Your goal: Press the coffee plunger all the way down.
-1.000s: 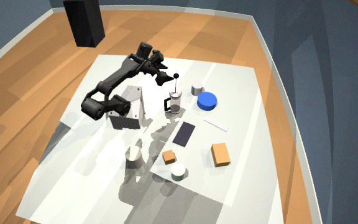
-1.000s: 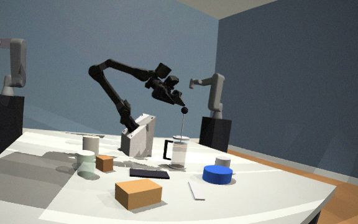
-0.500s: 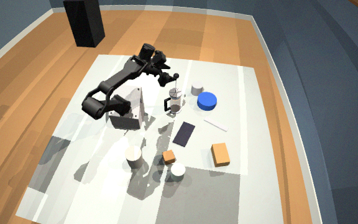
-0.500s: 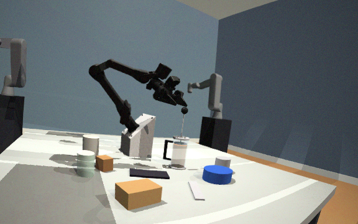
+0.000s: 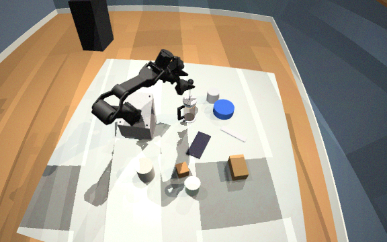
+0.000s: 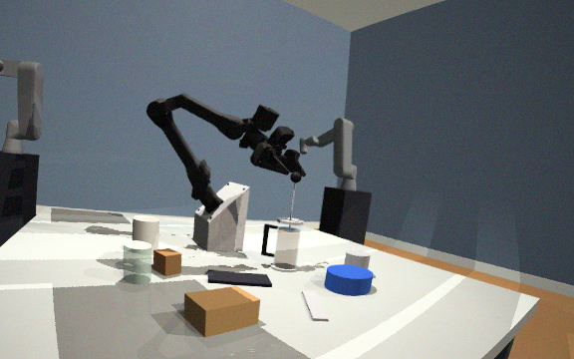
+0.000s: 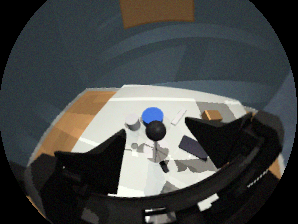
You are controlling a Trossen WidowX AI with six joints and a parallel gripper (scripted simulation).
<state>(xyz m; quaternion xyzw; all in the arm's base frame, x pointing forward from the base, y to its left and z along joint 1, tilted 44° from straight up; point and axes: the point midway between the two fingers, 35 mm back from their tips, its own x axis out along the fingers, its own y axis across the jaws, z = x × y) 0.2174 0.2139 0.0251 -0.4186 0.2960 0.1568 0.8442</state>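
Now: the coffee press 2 cm behind my gripper tip, 1 cm to the right of it and 14 cm below it. From my gripper tip the other things lie so: blue disc: 18 cm ahead, 8 cm to the left, 25 cm below; dark tablet: 8 cm ahead, 17 cm to the right, 26 cm below; grey strip: 25 cm ahead, 6 cm to the right, 26 cm below.
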